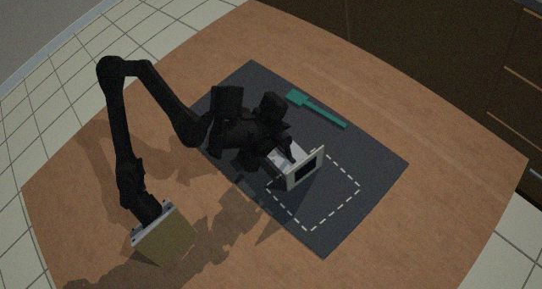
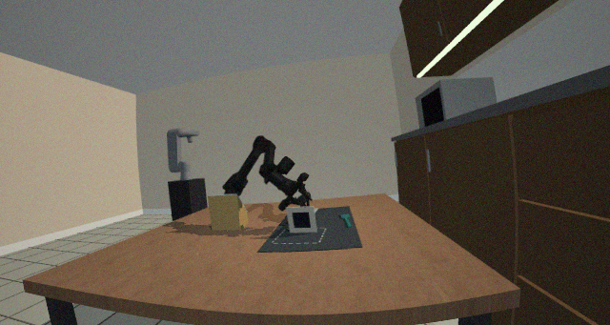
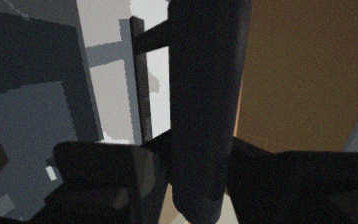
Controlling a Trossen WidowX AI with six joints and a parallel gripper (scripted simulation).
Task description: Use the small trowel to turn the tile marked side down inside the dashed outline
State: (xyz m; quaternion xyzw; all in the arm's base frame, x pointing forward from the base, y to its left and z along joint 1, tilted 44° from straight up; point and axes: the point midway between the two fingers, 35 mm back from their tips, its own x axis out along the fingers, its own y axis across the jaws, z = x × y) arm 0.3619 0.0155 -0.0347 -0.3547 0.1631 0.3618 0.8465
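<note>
My gripper tip is 14 cm short of the teal flat tool, 9 cm to the right of it and 10 cm above it. Also, from my gripper tip: dark mat: 1 cm ahead, 5 cm to the left, 12 cm below; then tile: 2 cm behind, 10 cm to the right, 6 cm below; then trowel: 3 cm behind, 1 cm below.
</note>
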